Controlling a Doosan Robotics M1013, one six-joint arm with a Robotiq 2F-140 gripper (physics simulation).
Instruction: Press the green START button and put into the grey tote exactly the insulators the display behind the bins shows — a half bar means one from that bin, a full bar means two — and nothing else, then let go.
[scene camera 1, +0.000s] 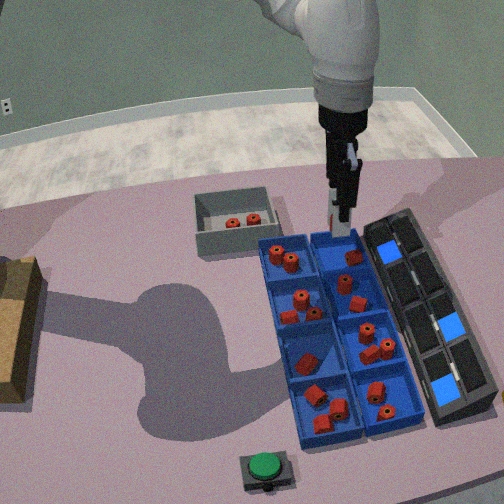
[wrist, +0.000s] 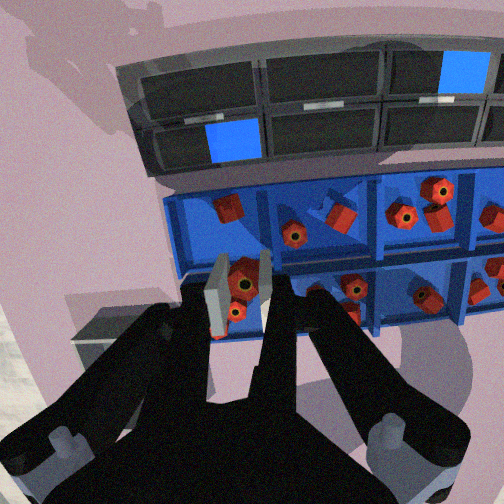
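My gripper (scene camera 1: 340, 224) hangs just above the far bin of the right column of the blue bins (scene camera 1: 340, 332). In the wrist view its grey finger pads (wrist: 240, 290) are shut on a red insulator (wrist: 244, 282); in the scene view only a red sliver (scene camera 1: 330, 219) of it shows. The grey tote (scene camera 1: 237, 220) stands left of the gripper with two red insulators (scene camera 1: 243, 220) inside. The black display (scene camera 1: 431, 315) behind the bins shows three blue half bars (scene camera 1: 389, 251) (scene camera 1: 451, 326) (scene camera 1: 445, 390). The green START button (scene camera 1: 264, 466) sits at the near edge.
The eight blue bins hold loose red insulators; one (scene camera 1: 353, 257) lies under the gripper. A brown cardboard box (scene camera 1: 16, 330) stands at the far left. The table edge curves behind the tote.
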